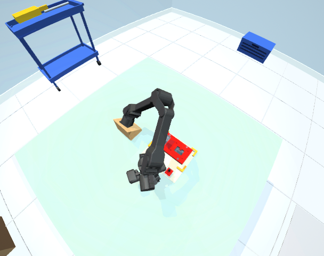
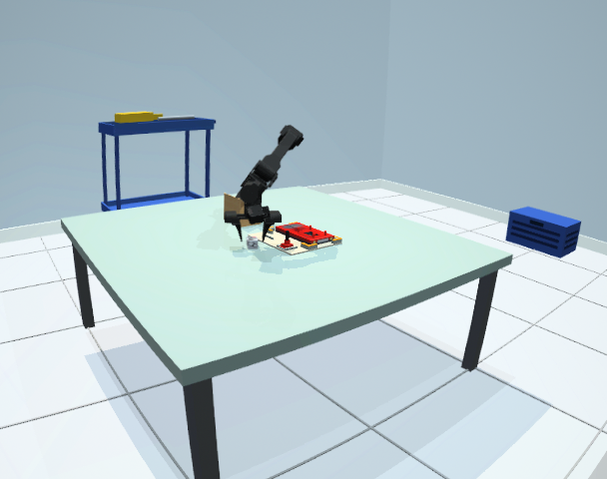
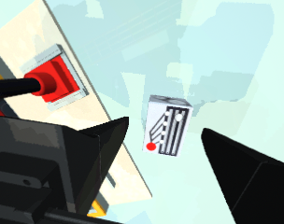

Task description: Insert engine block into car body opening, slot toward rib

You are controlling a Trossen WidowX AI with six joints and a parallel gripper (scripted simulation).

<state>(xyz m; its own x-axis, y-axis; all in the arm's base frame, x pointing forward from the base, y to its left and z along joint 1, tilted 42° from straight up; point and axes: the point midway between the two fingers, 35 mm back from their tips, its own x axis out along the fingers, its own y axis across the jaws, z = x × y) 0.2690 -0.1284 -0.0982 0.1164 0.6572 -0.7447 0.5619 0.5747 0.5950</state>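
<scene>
The engine block lies 10 mm below my gripper tip.
</scene>
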